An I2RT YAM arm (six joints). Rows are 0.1 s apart.
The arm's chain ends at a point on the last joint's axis. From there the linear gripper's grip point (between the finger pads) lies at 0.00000 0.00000 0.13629 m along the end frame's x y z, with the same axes.
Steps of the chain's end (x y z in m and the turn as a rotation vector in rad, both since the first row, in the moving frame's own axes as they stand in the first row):
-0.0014 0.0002 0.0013 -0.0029 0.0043 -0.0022
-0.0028 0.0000 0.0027 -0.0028 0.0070 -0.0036
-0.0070 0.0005 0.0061 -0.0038 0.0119 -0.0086
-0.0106 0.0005 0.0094 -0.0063 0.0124 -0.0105
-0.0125 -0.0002 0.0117 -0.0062 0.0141 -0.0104
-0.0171 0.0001 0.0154 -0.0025 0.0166 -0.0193
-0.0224 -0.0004 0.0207 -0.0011 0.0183 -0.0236
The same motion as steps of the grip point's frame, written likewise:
-0.0008 0.0006 0.0013 -0.0029 0.0043 -0.0022
-0.0018 0.0004 0.0027 -0.0028 0.0070 -0.0036
-0.0054 0.0010 0.0061 -0.0038 0.0119 -0.0086
-0.0089 0.0013 0.0094 -0.0063 0.0124 -0.0105
-0.0106 0.0006 0.0117 -0.0062 0.0141 -0.0104
-0.0148 0.0004 0.0154 -0.0025 0.0166 -0.0193
-0.0199 -0.0003 0.0207 -0.0011 0.0183 -0.0236

